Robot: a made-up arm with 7 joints. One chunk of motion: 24 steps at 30 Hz.
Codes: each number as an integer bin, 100 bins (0 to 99) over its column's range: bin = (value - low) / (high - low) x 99, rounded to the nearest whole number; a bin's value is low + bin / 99 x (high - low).
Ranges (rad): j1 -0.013..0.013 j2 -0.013..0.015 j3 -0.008..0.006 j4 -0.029..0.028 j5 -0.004..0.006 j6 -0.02..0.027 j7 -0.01..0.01
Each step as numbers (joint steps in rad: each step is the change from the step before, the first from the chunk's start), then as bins.
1 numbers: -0.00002 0.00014 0.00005 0.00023 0.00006 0.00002 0.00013
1 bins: 49 46 57 51 40 42 50
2 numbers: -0.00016 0.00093 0.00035 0.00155 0.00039 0.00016 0.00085
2 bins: 49 49 59 53 43 42 54
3 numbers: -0.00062 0.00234 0.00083 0.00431 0.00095 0.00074 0.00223
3 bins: 47 54 62 58 49 44 61
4 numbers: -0.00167 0.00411 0.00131 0.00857 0.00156 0.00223 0.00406
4 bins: 43 60 66 65 55 47 70
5 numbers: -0.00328 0.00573 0.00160 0.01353 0.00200 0.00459 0.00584
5 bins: 37 66 68 74 59 52 78
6 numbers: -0.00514 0.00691 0.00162 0.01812 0.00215 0.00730 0.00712
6 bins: 30 70 68 82 61 58 85
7 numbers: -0.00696 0.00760 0.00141 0.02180 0.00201 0.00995 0.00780
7 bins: 23 73 67 88 59 63 88
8 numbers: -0.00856 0.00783 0.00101 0.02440 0.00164 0.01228 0.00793
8 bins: 17 74 64 93 56 68 89
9 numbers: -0.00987 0.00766 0.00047 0.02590 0.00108 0.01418 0.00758
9 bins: 12 73 60 95 50 72 87
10 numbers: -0.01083 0.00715 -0.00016 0.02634 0.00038 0.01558 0.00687
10 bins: 8 71 55 96 43 75 84
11 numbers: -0.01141 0.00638 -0.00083 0.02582 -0.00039 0.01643 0.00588
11 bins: 6 69 51 95 36 77 79
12 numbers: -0.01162 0.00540 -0.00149 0.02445 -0.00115 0.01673 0.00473
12 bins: 5 65 46 93 28 77 73
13 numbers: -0.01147 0.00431 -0.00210 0.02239 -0.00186 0.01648 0.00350
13 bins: 6 61 42 89 21 77 67
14 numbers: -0.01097 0.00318 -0.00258 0.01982 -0.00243 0.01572 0.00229
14 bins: 8 57 38 85 16 75 61
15 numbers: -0.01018 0.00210 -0.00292 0.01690 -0.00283 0.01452 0.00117
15 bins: 11 53 36 80 12 73 55
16 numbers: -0.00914 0.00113 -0.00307 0.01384 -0.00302 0.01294 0.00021
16 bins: 15 50 35 74 10 69 51
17 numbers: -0.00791 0.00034 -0.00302 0.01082 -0.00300 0.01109 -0.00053
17 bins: 19 47 35 69 10 65 47
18 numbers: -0.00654 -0.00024 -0.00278 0.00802 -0.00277 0.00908 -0.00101
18 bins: 25 45 37 64 12 61 45
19 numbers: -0.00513 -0.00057 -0.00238 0.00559 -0.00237 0.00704 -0.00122
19 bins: 30 44 40 60 16 57 43
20 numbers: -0.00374 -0.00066 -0.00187 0.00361 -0.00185 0.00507 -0.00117
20 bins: 35 44 43 57 21 53 44
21 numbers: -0.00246 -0.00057 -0.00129 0.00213 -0.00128 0.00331 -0.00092
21 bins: 40 44 47 54 27 49 45
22 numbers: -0.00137 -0.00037 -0.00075 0.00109 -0.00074 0.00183 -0.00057
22 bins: 44 45 51 52 32 46 47
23 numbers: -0.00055 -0.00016 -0.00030 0.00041 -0.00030 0.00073 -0.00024
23 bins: 47 45 54 51 37 44 48
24 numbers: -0.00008 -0.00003 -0.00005 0.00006 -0.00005 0.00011 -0.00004
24 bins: 49 46 56 50 39 42 49
